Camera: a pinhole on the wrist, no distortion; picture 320 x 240 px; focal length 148.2 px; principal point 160.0 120.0 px. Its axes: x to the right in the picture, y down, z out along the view. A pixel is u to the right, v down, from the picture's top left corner.
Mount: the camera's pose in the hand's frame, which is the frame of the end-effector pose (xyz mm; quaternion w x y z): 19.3 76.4 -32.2 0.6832 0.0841 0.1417 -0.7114
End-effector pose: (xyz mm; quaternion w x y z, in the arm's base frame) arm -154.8 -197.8 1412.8 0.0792 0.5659 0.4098 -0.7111
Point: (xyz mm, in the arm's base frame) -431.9 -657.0 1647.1
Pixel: 129.0 24.4
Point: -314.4 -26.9 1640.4
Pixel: outside the picture
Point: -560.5 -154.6 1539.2
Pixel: 260.1 123.8
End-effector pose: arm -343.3 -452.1 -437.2 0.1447 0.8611 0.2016 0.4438
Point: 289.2 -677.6 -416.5
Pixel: 17.4 173.0
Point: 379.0 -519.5 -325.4
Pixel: 49.6 222.4
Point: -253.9 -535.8 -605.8
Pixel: 156.2 12.8
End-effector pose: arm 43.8 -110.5 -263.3 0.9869 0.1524 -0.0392 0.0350
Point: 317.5 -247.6 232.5
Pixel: 132.0 186.3
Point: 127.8 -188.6 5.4
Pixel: 147.6 147.2
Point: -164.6 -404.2 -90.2
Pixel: 238.9 18.2
